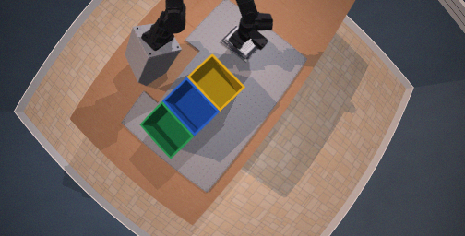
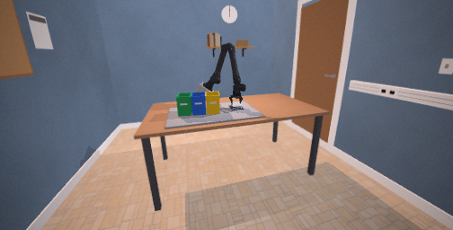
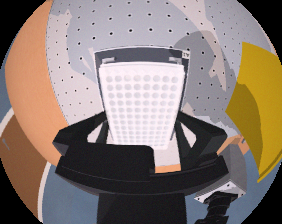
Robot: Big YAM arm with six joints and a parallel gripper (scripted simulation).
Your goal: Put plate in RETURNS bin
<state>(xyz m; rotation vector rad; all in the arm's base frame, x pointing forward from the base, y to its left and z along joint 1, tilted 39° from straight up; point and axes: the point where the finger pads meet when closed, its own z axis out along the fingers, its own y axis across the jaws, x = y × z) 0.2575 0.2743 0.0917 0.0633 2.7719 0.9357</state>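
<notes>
The dark plate nest lies 30 mm below my hand. Also, from my hand: yellow bin 70 mm ahead, 250 mm to the right, 50 mm above; white 96-well plate right at my hand; blue bin 60 mm ahead, 380 mm to the right, 50 mm above.
</notes>
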